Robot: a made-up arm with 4 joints.
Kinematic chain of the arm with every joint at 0, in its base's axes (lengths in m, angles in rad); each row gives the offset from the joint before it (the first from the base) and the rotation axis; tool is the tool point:
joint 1: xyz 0 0 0.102 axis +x
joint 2: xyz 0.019 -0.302 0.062 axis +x
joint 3: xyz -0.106 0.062 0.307 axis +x
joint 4: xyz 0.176 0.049 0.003 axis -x
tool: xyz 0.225 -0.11 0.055
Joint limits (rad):
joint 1: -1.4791..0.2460
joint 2: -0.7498..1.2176
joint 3: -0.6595..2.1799
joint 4: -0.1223..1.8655
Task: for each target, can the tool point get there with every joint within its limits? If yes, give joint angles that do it. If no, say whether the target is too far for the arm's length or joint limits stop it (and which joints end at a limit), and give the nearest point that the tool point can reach.
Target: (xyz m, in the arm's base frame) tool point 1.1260 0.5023 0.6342
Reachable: no: too far | nearest point 0.3140 0.4624 0.6150 | short by 0.813 m
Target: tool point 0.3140 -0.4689 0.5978
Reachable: yes | joints -0.0613 0.7198 0.0123 1.1825
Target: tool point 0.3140 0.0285 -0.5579
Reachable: no: joint limits stop it (at a limit: joint 1, joint 2, joint 4) | nearest point 0.3140 0.1940 0.0156 | short by 0.597 m
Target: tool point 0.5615 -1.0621 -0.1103
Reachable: no: too far | nearest point 0.3140 -0.7431 0.0952 | short by 0.453 m
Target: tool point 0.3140 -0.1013 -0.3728
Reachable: no: joint limits stop it (at a limit: joint 1, joint 2, joint 4) | nearest point 0.3140 0.1530 0.0339 | short by 0.480 m
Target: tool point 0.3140 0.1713 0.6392
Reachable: yes | joints -0.7648 -0.1065 1.0680 1.5000
